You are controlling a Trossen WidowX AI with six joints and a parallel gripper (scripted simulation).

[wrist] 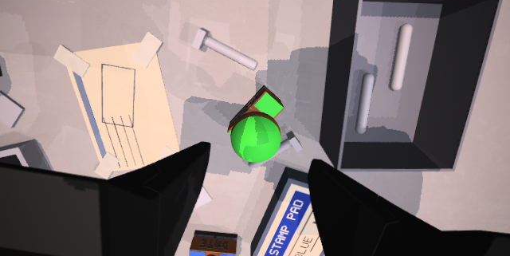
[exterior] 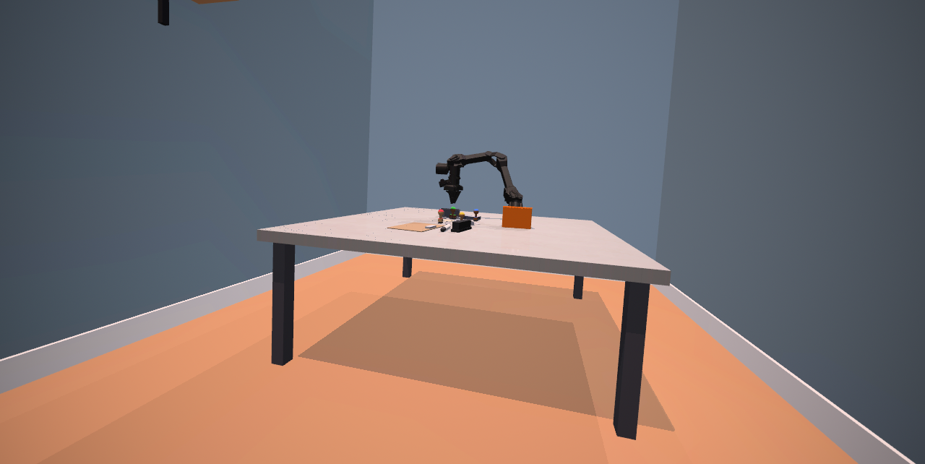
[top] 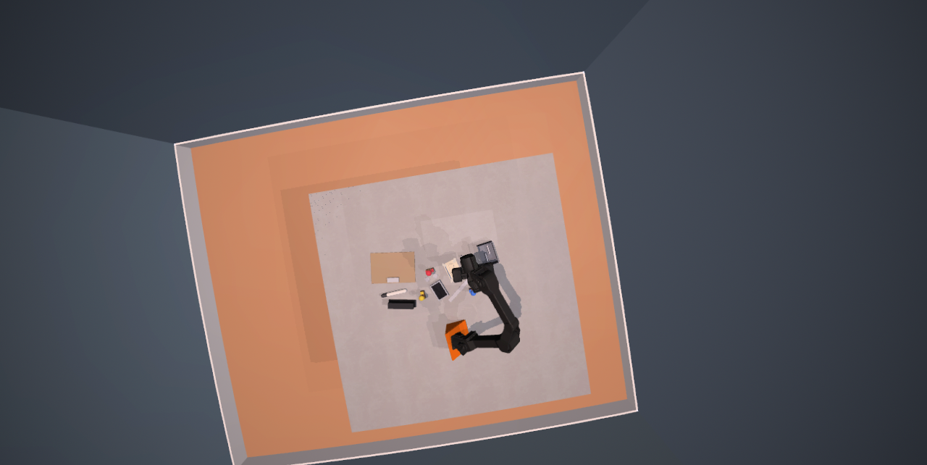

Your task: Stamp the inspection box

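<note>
The pass stamp is 6 cm below my gripper tip. From my gripper tip the other things lie so: cream card: 10 cm to the left, 9 cm below, 2 cm behind; blue stamp: 14 cm behind, 6 cm below, 1 cm to the left; dark tray: 9 cm to the right, 7 cm below, 4 cm ahead.
</note>
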